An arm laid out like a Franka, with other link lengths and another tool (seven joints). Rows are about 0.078 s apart.
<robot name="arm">
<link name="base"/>
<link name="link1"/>
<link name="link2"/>
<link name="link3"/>
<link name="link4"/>
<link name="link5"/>
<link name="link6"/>
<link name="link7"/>
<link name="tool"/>
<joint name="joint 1" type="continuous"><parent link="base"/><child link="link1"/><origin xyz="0 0 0.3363" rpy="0 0 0"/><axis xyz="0 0 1"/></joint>
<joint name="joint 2" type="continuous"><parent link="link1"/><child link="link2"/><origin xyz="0 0 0" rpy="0 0 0"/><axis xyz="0 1 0"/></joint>
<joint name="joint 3" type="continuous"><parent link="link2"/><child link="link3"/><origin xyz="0 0 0.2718" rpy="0 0 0"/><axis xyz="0 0 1"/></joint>
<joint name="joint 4" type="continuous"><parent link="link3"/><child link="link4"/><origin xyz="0.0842 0 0" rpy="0 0 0"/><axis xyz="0 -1 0"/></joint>
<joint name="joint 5" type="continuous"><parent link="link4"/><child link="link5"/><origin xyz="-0.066 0 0.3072" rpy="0 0 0"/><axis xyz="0 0 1"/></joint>
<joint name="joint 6" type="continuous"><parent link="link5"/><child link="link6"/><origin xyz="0 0 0" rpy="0 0 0"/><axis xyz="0 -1 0"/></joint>
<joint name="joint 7" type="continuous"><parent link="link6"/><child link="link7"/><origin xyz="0.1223 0 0" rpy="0 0 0"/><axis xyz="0 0 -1"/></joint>
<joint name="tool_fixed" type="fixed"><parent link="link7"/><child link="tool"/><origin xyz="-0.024 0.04 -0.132" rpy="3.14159 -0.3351 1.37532"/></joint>
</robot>
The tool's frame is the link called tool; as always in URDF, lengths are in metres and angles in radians. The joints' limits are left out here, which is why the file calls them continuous.
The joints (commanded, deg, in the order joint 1, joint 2, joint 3, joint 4, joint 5, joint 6, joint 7), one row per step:
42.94 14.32 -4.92 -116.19 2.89 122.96 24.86
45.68 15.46 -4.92 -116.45 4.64 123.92 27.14
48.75 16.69 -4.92 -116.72 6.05 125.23 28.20
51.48 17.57 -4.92 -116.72 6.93 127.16 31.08
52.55 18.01 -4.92 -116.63 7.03 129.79 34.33
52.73 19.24 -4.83 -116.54 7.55 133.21 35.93
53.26 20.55 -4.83 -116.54 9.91 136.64 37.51
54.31 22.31 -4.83 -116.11 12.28 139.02 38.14
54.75 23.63 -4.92 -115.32 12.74 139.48 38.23
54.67 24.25 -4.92 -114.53 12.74 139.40 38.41
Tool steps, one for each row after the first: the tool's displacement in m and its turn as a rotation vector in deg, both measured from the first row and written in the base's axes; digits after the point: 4 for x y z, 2 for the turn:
-0.0164 0.0206 -0.0097 0.37 0.93 -0.70
-0.0361 0.0416 -0.0198 0.73 1.58 0.30
-0.0510 0.0623 -0.0244 1.38 1.00 -0.52
-0.0520 0.0745 -0.0232 2.57 -0.79 -2.88
-0.0472 0.0816 -0.0273 4.13 -2.32 -4.76
-0.0440 0.0900 -0.0315 6.34 -2.84 -7.80
-0.0463 0.1000 -0.0395 7.79 -2.63 -9.40
-0.0466 0.1044 -0.0461 7.78 -2.52 -9.51
-0.0440 0.1065 -0.0472 7.82 -2.60 -9.73

